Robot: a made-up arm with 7 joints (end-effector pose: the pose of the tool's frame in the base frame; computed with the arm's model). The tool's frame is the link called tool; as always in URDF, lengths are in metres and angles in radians. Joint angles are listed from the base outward.
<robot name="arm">
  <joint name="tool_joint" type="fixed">
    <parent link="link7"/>
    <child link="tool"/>
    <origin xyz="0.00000 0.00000 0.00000" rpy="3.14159 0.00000 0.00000"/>
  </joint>
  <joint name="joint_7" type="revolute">
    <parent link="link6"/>
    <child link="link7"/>
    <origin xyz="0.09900 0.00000 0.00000"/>
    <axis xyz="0 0 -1"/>
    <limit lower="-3.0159" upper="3.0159" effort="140" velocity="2.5"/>
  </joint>
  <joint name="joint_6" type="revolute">
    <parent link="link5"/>
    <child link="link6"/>
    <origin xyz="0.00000 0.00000 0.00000"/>
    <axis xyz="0 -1 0"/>
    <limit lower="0.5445" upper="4.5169" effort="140" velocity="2.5"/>
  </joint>
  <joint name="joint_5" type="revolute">
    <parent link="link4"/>
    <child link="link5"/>
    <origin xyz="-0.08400 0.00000 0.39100"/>
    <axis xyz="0 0 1"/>
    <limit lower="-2.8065" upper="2.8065" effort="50" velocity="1.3"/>
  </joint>
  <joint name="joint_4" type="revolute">
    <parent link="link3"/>
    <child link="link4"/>
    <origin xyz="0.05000 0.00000 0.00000"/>
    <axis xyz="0 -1 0"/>
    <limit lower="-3.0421" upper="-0.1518" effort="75" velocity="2.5"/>
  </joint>
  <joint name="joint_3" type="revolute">
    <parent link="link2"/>
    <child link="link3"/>
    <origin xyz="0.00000 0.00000 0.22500"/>
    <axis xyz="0 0 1"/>
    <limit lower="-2.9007" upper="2.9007" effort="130" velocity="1"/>
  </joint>
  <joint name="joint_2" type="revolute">
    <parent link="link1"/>
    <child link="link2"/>
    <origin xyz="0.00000 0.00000 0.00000"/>
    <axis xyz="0 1 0"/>
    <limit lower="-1.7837" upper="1.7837" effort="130" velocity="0.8"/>
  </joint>
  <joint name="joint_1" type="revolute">
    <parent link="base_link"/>
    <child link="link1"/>
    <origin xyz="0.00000 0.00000 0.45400"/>
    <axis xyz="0 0 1"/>
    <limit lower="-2.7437" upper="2.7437" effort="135" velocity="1.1"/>
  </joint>
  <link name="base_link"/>
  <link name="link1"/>
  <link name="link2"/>
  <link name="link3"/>
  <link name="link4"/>
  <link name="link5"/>
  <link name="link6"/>
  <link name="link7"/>
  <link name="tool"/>
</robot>
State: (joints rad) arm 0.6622 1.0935 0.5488 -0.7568 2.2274 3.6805 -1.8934
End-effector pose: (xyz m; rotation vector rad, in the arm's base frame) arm 0.3913 0.4044 0.4527 -2.3965 -0.0661 -0.8610
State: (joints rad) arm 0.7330 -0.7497 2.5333 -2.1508 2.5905 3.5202 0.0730
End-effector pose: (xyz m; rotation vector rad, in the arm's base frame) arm -0.3191 0.0347 0.3033 -2.3894 -0.8841 -0.0565
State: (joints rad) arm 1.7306 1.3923 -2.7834 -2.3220 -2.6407 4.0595 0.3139
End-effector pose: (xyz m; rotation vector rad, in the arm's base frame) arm 0.1326 0.0073 0.7263 1.2524 1.4637 -0.4438
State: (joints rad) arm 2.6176 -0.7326 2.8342 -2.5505 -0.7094 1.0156 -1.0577
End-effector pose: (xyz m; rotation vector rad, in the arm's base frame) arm 0.0558 -0.1926 0.1291 -0.8714 -0.3791 1.9390
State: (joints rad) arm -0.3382 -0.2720 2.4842 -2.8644 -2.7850 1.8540 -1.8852
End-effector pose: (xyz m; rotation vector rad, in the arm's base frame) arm -0.0739 0.1726 0.1833 -1.6475 -0.5653 -0.1753
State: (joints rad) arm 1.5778 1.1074 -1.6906 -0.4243 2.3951 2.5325 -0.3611
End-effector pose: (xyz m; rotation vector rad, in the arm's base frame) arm 0.2002 0.5408 0.8131 -1.3270 -0.8550 -0.9018
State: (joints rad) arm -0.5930 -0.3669 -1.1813 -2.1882 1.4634 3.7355 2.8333
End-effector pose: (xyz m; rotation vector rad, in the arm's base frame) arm -0.1915 -0.3292 0.5776 2.1171 -0.3441 -0.6201
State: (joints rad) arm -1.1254 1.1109 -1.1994 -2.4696 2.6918 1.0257 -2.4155
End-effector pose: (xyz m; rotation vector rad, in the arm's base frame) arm -0.3599 -0.1963 0.2603 1.4905 -0.9263 1.3358
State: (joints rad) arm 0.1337 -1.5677 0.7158 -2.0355 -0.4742 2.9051 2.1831
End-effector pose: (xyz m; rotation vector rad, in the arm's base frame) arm -0.2361 0.3303 0.8002 -0.9482 0.0436 -1.4727
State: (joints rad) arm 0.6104 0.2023 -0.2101 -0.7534 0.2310 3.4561 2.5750
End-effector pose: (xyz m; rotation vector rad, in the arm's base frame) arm 0.2609 0.1139 1.0174 -0.2101 0.6091 0.0196
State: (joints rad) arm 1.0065 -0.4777 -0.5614 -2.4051 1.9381 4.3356 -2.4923
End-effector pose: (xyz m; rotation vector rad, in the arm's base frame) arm 0.2615 0.0575 0.6092 2.3279 0.3969 0.6054
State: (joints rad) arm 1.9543 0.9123 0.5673 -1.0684 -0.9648 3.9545 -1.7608
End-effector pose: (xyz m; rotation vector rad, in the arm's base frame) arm -0.3678 0.3970 0.5949 1.2600 -0.7959 -2.2083
